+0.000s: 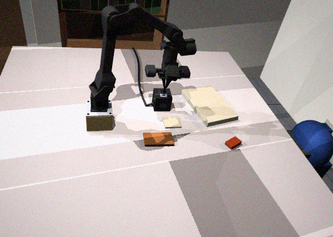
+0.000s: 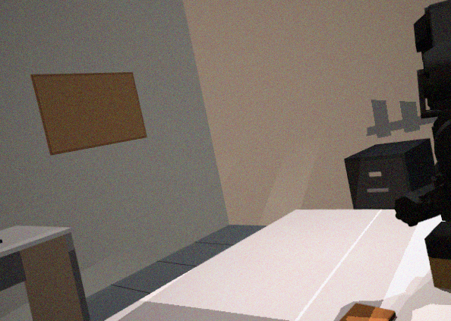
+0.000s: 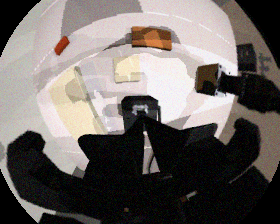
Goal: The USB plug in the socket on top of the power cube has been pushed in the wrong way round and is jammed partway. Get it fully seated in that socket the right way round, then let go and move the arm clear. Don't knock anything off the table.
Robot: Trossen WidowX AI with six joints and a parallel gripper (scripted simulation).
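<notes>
Now: the USB plug 20 mm below my gripper tip. The rest, counted from my gripper tip: cream pad (120 mm below, 100 mm to the right, 30 mm ahead); orange pad (200 mm to the right, 120 mm below, 40 mm behind); pale-rimmed socket (50 mm below).
</notes>
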